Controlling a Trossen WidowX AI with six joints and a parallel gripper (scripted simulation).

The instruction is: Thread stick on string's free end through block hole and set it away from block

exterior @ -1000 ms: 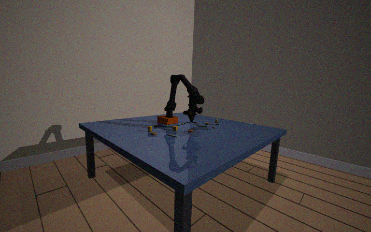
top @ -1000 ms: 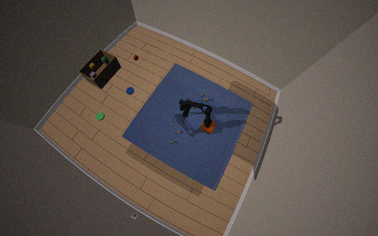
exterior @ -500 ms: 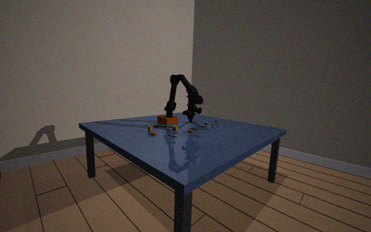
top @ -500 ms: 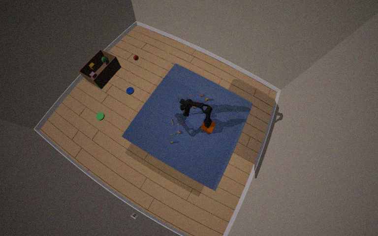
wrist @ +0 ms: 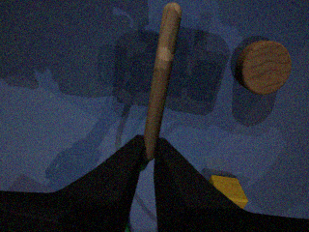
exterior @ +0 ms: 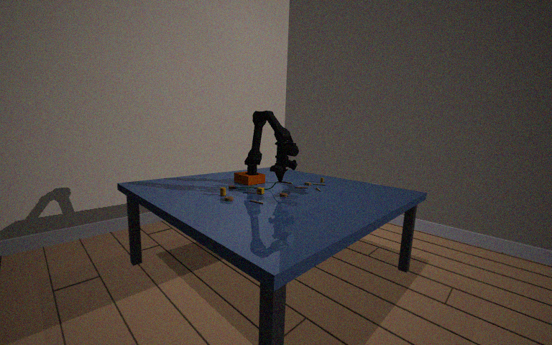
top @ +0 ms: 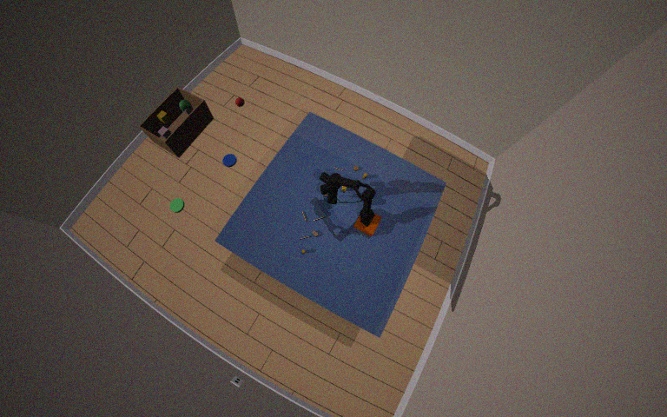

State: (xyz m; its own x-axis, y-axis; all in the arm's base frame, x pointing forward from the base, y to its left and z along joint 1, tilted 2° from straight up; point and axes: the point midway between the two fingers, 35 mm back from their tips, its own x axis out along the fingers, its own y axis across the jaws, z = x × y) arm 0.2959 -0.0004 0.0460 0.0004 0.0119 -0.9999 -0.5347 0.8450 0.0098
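The yellow wooden block is 2 cm behind my gripper tip, 12 cm to the right of it and 4 cm below it. Round my gripper tip: thin wooden stick (1 cm ahead, 1 cm to the left); yellow cylinder (9 cm behind, 30 cm to the right, 4 cm below).
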